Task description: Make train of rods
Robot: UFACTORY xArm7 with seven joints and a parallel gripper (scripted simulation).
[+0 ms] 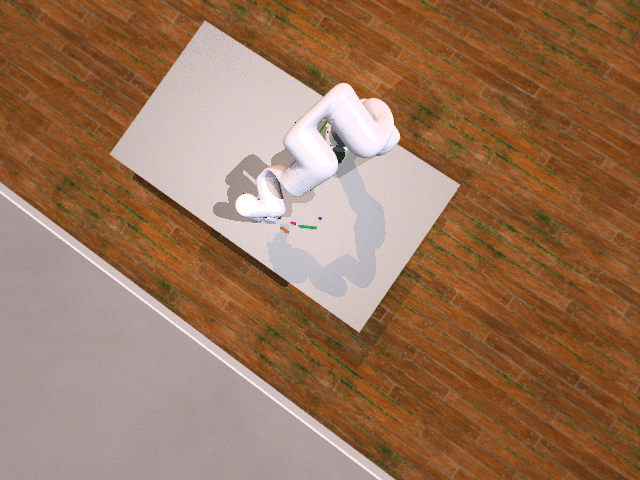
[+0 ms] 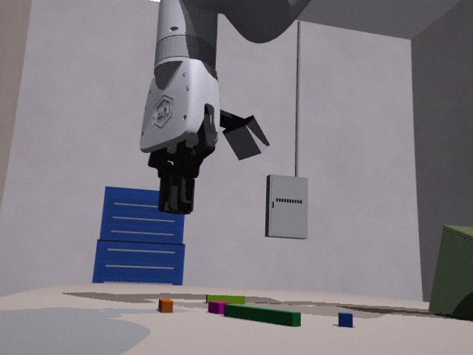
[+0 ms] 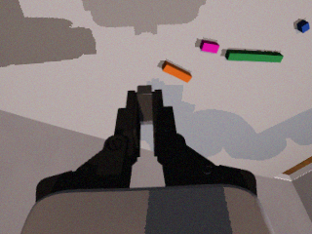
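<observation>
My hand is 15 cm past the blue rod, 14 cm to the right of it and 12 cm above it. Also, from my hand: orange rod (12 cm below, 6 cm to the left); magenta rod (12 cm below, 6 cm to the left, 5 cm behind); grey rod (2 cm below).
</observation>
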